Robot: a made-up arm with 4 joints.
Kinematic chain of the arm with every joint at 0, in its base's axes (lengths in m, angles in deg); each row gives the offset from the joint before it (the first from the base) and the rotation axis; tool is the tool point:
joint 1: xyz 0 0 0.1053 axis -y
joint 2: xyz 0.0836 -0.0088 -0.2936 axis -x
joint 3: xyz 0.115 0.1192 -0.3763 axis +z
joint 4: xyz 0.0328 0 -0.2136 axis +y
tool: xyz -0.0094 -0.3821 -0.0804
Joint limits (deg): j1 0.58..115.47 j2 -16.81..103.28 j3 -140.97..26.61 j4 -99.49..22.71
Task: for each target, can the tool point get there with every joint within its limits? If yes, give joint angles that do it. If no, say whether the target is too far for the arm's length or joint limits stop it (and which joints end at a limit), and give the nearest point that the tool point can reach.
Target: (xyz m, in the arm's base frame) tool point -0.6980 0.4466 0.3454
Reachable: no: joint limits stop it (at a limit: joint 1, joint 2, joint 4) | nearest point -0.2225 -0.5190 0.3506 | short by 1.076 m
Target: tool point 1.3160 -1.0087 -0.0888
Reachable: no: too far | nearest point 0.8491 -0.5533 -0.0199 | short by 0.656 m
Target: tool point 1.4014 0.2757 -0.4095
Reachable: no: too far | nearest point 0.9921 0.1722 -0.2591 | short by 0.448 m
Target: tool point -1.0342 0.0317 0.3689
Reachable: no: joint limits stop it (at a limit: joint 1, joint 2, joint 4) | nearest point -0.2260 -0.5214 0.3814 | short by 0.979 m
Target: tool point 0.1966 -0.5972 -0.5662
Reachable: yes | joints 30.50 76.55 -118.09 -34.03
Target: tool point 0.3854 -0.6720 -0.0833
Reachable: yes | joints 87.33 82.87 -78.31 -1.27
